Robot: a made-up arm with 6 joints. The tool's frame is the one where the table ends. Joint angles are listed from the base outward.
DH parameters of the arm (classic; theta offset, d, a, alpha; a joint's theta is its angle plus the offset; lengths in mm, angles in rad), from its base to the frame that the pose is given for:
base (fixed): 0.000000 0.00 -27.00 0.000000
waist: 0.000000 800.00 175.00 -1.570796
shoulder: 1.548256 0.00 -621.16 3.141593
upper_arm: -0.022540 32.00 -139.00 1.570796
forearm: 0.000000 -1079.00 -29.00 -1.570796
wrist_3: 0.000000 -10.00 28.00 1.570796
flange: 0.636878 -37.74 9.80 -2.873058
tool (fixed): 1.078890 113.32 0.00 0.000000
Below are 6 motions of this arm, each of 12 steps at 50 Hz.
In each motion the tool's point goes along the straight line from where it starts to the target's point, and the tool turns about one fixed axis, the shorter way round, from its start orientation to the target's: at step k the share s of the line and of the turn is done. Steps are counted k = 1, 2, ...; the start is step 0. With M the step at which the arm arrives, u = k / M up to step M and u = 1 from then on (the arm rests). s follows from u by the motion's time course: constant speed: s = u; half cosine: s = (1 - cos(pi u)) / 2; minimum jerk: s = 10 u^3 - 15 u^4 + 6 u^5.
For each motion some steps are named. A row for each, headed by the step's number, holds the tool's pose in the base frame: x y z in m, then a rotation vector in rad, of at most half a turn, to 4 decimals.
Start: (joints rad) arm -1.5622 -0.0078 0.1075 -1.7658 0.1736 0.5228
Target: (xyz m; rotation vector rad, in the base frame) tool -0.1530 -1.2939 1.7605 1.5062 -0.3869 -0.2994
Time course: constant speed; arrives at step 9
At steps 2, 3, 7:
2: -0.1074 -1.3450 1.6975 1.5776 -0.4109 -0.2144
3: -0.1139 -1.3377 1.7065 1.5675 -0.4075 -0.2266
7: -0.1400 -1.3085 1.7425 1.5268 -0.3938 -0.2753

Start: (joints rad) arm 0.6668 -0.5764 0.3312 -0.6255 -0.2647 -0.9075
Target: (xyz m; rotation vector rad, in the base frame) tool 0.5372 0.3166 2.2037 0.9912 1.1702 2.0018
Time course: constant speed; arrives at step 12
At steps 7, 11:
7: 0.4698 0.3093 2.2517 0.9415 1.1545 2.1145
11: 0.5237 0.3151 2.2133 0.9816 1.1673 2.0244

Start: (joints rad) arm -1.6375 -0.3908 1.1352 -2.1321 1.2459 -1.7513
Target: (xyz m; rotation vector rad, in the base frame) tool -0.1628 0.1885 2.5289 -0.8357 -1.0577 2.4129
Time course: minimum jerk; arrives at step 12
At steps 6, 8, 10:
6: -0.1726 0.1424 2.5408 -0.8820 -1.0586 2.4167
8: -0.1669 0.1691 2.5339 -0.8551 -1.0581 2.4146
10: -0.1635 0.1852 2.5297 -0.8390 -1.0578 2.4132

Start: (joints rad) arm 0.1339 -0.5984 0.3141 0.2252 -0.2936 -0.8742
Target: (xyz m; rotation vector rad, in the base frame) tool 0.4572 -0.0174 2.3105 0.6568 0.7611 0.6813
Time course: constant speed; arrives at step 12
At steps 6, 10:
6: 0.4582 -0.0068 2.3121 0.7000 0.7427 0.8262
10: 0.4575 -0.0139 2.3110 0.6714 0.7553 0.7296

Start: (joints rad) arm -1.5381 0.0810 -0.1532 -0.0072 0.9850 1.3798
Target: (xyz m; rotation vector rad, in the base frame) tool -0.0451 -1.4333 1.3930 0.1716 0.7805 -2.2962
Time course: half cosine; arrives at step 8
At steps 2, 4, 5, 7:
2: -0.0066 -1.4091 1.4297 0.1074 0.7516 -2.3346
4: -0.0226 -1.4191 1.4145 0.1341 0.7637 -2.3189
5: -0.0312 -1.4245 1.4063 0.1485 0.7702 -2.3102
7: -0.0434 -1.4322 1.3946 0.1688 0.7792 -2.2979

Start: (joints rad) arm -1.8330 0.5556 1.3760 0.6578 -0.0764 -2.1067
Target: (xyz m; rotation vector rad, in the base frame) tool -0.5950 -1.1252 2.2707 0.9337 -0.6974 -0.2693
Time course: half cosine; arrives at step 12
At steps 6, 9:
6: -0.4945 -1.1619 2.2823 0.9162 -0.6000 -0.1523
9: -0.5656 -1.1360 2.2741 0.9289 -0.6689 -0.2349

